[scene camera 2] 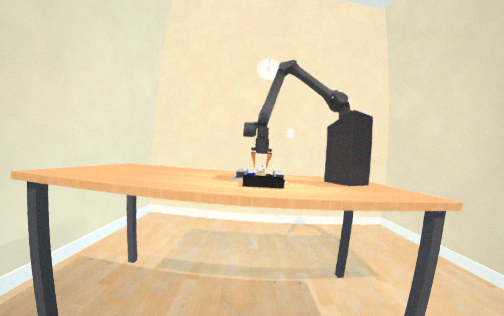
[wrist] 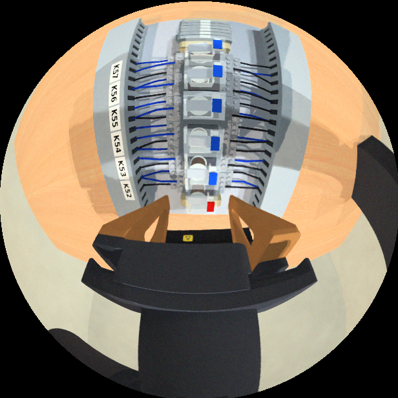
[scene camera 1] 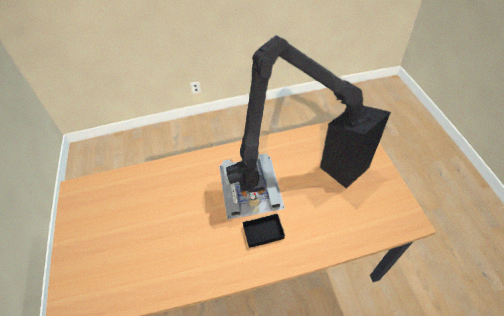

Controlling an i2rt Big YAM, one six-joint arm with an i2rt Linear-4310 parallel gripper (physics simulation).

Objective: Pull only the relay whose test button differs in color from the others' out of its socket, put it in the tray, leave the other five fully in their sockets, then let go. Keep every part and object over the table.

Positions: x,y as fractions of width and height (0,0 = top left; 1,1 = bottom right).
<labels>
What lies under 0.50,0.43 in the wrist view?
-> A relay.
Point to a relay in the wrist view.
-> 0.50,0.26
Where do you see a relay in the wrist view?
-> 0.50,0.19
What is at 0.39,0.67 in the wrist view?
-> The gripper.
</labels>
